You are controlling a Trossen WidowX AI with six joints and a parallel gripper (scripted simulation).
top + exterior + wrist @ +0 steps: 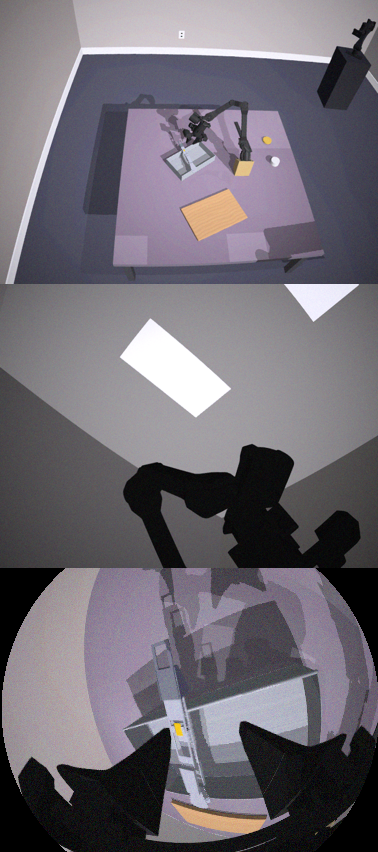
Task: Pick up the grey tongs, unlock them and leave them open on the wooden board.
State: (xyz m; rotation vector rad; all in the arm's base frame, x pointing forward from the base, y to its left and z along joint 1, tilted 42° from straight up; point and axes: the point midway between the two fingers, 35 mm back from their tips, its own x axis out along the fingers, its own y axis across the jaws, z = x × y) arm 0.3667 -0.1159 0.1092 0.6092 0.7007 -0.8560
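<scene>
Now: gripper tip 30 mm short of the yellow lock piece, 40 mm to the right of it and 30 mm above it. The rest, counted from my gripper tip: grey roasting tin 20 mm behind, 90 mm to the left, 70 mm below; yellow disc 620 mm behind, 160 mm to the right, 90 mm below; wooden board 170 mm behind, 500 mm to the left, 90 mm below.
</scene>
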